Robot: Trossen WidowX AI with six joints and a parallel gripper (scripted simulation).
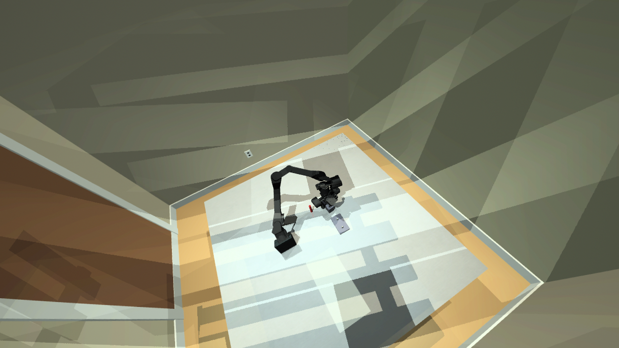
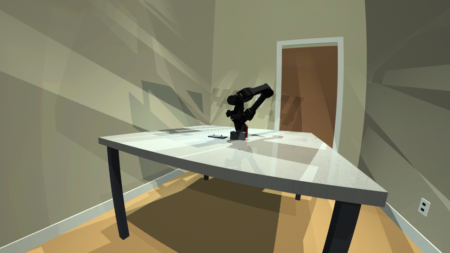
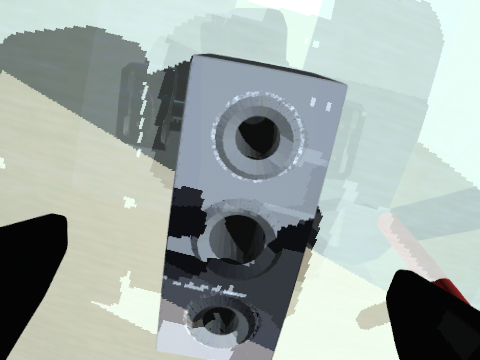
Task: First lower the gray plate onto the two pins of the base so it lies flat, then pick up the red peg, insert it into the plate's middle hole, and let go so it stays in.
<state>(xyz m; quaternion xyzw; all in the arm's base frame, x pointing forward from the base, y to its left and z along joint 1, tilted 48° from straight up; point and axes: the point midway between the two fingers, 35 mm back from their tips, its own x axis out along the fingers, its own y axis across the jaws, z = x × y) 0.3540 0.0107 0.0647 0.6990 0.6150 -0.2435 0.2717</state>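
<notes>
Now: the gray plate 2 cm below my gripper tip. Round my gripper tip: red peg (11 cm behind, 4 cm to the left, 2 cm below).
</notes>
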